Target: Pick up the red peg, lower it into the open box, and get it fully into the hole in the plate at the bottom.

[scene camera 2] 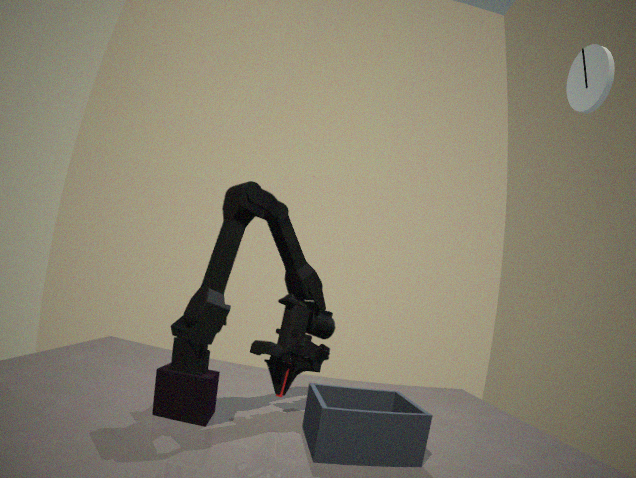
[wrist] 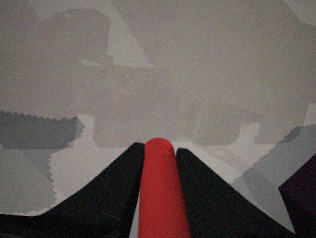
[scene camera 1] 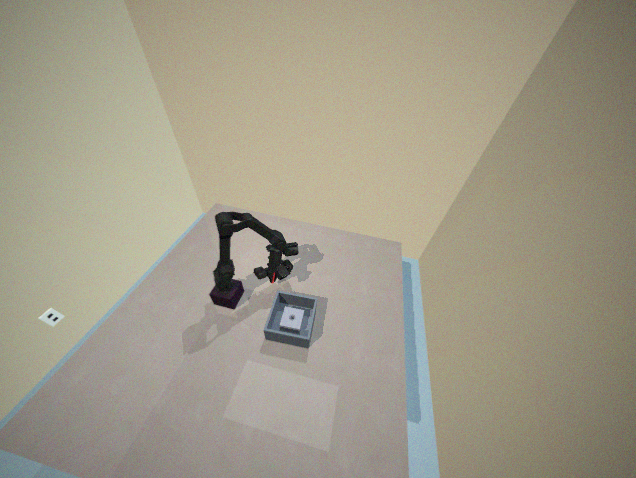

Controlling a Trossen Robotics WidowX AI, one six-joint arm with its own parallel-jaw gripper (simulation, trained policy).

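Observation:
Scene camera 1 shows a grey box (scene camera 1: 272, 331). In scene camera 2 the gripper (scene camera 2: 279, 394) can be seen. The wrist view shows the gripper (wrist: 159, 155) as well, but the grey box is out of frame in the wrist view.

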